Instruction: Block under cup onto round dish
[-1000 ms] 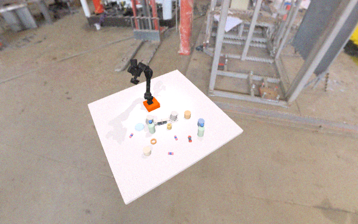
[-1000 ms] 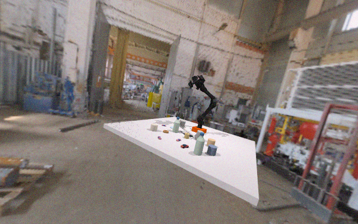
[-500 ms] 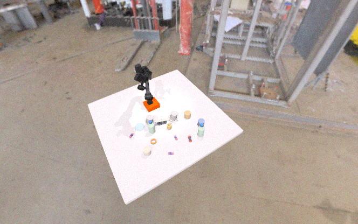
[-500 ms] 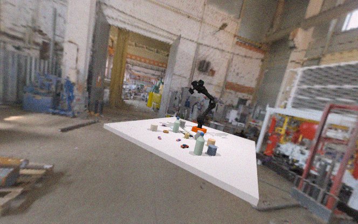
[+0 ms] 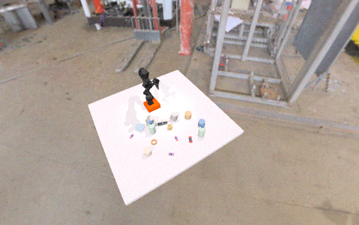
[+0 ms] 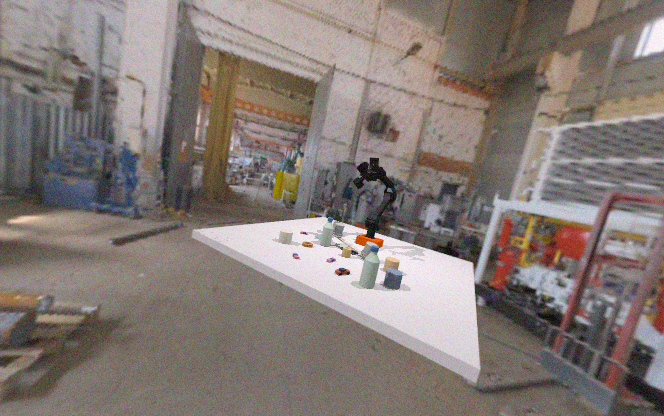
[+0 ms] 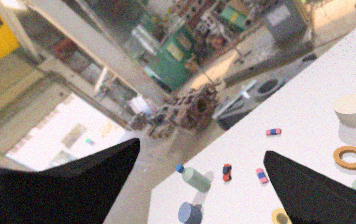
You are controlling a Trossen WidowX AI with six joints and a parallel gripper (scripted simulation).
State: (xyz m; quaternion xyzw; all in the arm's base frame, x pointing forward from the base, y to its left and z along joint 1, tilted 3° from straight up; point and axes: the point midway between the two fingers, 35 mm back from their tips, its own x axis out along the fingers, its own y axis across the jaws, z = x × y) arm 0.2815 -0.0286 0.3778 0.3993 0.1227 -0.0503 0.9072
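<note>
The cup is 38 cm below my gripper tip, 18 cm to the left of it and 3 cm ahead of it. The rest, counted from my gripper tip: yellow spool 41 cm below, 11 cm ahead, 6 cm to the left; balance 40 cm below, 3 cm to the left; pale green block 40 cm below, 16 cm to the left, 3 cm ahead.
</note>
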